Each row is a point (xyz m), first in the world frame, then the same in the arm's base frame.
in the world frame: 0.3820 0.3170 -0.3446
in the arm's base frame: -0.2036 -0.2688 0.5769
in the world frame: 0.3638 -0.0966 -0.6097
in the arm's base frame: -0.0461 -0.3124 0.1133
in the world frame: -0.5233 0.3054 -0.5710
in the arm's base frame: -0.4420 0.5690 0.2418
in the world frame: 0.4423 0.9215 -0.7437
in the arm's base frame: 0.2628 0.0742 1.0165
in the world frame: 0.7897 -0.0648 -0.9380
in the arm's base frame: 0.4463 -0.5263 0.1580
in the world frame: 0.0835 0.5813 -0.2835
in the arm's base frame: -0.3587 0.0597 0.7523
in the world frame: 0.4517 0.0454 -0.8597
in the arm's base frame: 0.2339 -0.2322 0.1880
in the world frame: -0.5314 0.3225 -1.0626
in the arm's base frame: -0.0180 0.7745 0.1003
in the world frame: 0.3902 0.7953 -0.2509
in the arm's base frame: -0.2077 -0.1245 1.0425
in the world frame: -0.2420 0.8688 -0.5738
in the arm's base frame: -0.2192 0.5570 0.8306
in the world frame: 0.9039 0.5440 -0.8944
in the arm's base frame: 0.5561 -0.3995 0.7559
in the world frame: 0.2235 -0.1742 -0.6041
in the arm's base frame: -0.1298 -0.2282 0.0054
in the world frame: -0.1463 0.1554 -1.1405
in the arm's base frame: 0.2079 0.4186 0.0320
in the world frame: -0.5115 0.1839 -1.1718
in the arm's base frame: 0.0648 0.7461 -0.0542
